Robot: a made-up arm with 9 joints. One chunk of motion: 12 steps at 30 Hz.
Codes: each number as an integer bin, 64 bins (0 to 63) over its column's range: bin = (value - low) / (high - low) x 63, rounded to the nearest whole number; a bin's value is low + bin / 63 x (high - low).
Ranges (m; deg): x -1.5..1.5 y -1.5..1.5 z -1.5..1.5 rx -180..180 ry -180..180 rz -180..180
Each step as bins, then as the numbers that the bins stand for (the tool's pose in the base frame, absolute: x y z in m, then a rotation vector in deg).
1 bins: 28 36 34 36 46 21
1 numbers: -0.1667 0.2143 0.1190 25.71 82.86 -60.00
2 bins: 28 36 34 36 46 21
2 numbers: -0.1667 0.2143 0.1190 25.71 82.86 -60.00
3 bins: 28 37 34 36 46 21
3 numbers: -0.1667 0.2619 0.1190 25.71 82.86 -60.00
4 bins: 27 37 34 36 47 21
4 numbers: -0.2143 0.2619 0.1190 25.71 88.57 -60.00
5 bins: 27 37 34 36 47 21
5 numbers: -0.2143 0.2619 0.1190 25.71 88.57 -60.00
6 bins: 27 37 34 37 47 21
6 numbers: -0.2143 0.2619 0.1190 31.43 88.57 -60.00
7 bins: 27 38 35 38 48 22
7 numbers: -0.2143 0.3095 0.1667 37.14 94.29 -54.29
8 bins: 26 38 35 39 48 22
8 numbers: -0.2619 0.3095 0.1667 42.86 94.29 -54.29
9 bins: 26 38 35 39 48 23
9 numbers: -0.2619 0.3095 0.1667 42.86 94.29 -48.57
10 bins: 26 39 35 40 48 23
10 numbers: -0.2619 0.3571 0.1667 48.57 94.29 -48.57
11 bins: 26 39 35 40 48 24
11 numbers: -0.2619 0.3571 0.1667 48.57 94.29 -42.86
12 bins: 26 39 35 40 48 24
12 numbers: -0.2619 0.3571 0.1667 48.57 94.29 -42.86
